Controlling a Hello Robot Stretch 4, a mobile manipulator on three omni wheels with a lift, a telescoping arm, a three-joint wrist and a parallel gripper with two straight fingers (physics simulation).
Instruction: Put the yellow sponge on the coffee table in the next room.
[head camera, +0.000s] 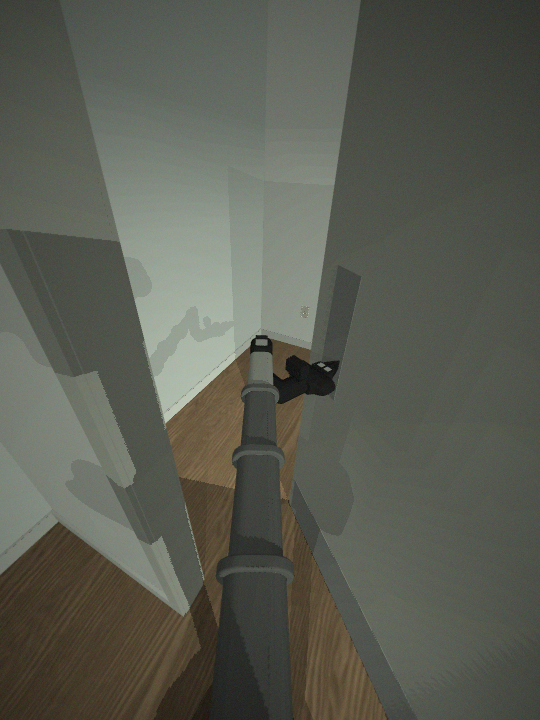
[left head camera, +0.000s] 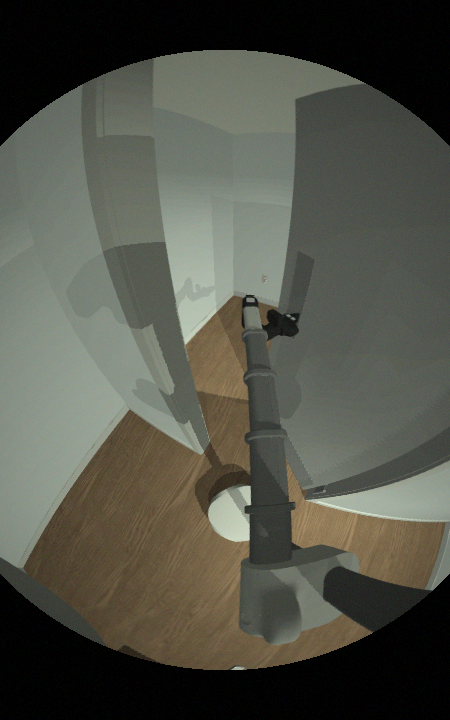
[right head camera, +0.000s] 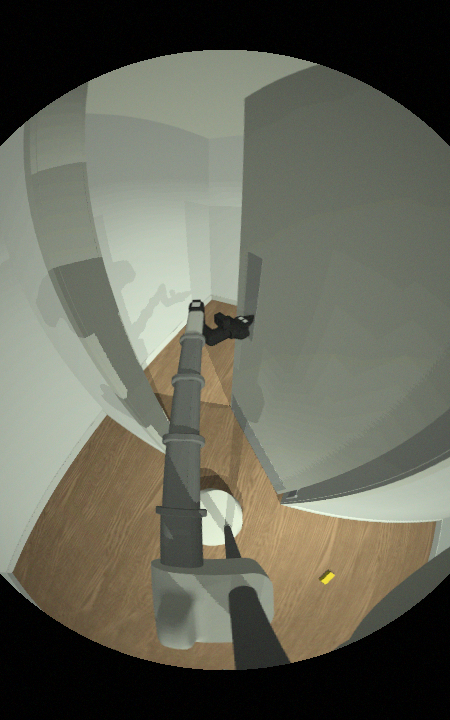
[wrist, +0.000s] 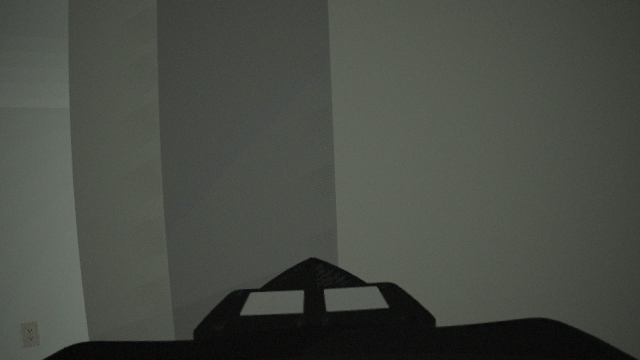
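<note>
The yellow sponge (right head camera: 327, 577) lies on the wood floor at the lower right of the right head camera view, far from the gripper. The coffee table does not show. My gripper (head camera: 335, 364) (left head camera: 298, 315) (right head camera: 252, 318) (wrist: 313, 281) is shut and empty at the end of the extended arm. Its fingers point right, at the face of a large grey door panel (head camera: 435, 348) (left head camera: 366, 318) (right head camera: 339, 329) (wrist: 475, 150), near its free edge. Whether the fingertips touch the panel is hard to tell.
A door frame (head camera: 156, 407) (left head camera: 159, 297) stands left of the arm (head camera: 257, 505). A gap between frame and door panel shows wood floor and pale walls beyond. A wall outlet (head camera: 304, 311) (wrist: 30, 334) is on the far wall. A round white object (left head camera: 228, 515) (right head camera: 222, 517) is beneath the arm.
</note>
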